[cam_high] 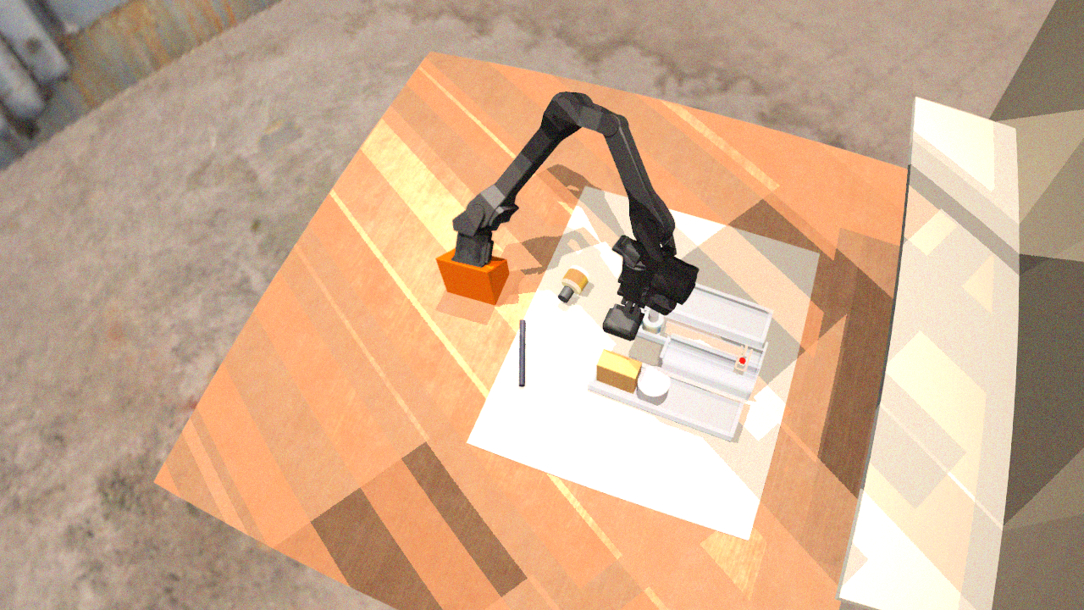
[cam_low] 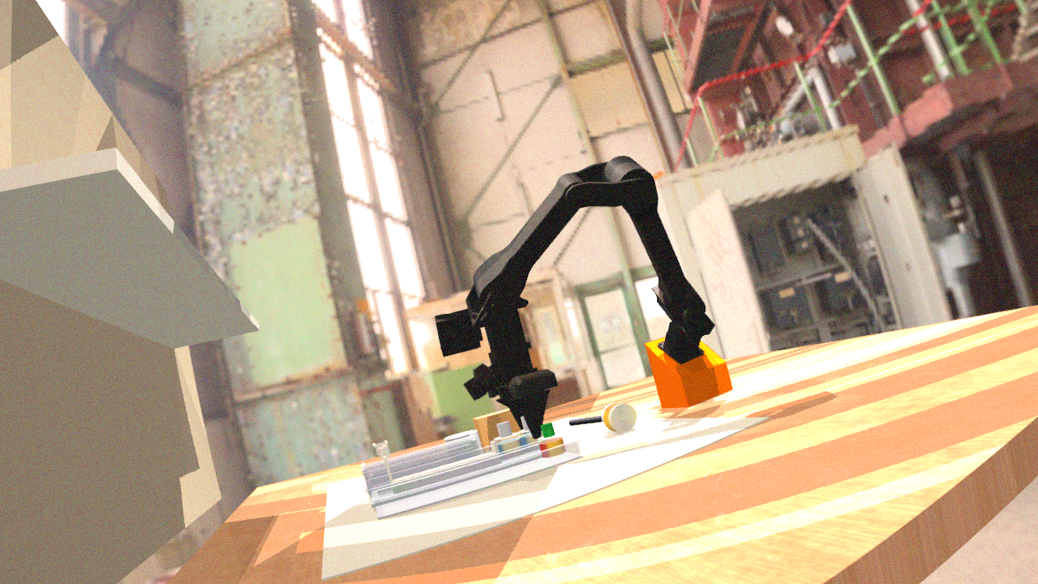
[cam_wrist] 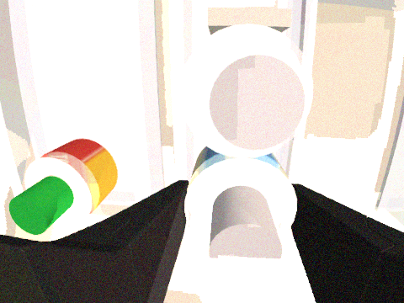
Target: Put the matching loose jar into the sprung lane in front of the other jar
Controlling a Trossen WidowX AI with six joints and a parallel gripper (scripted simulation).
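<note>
Now: gripper tip 6 cm short of the white mat, 3 cm to the left of it and 3 cm above it. From my gripper tip the other things lie so: pusher plate 14 cm ahead, 5 cm to the right, 2 cm above; then tan box 13 cm to the right, 1 cm above; then grey lane tray 14 cm ahead, 5 cm to the right, 1 cm below.
</note>
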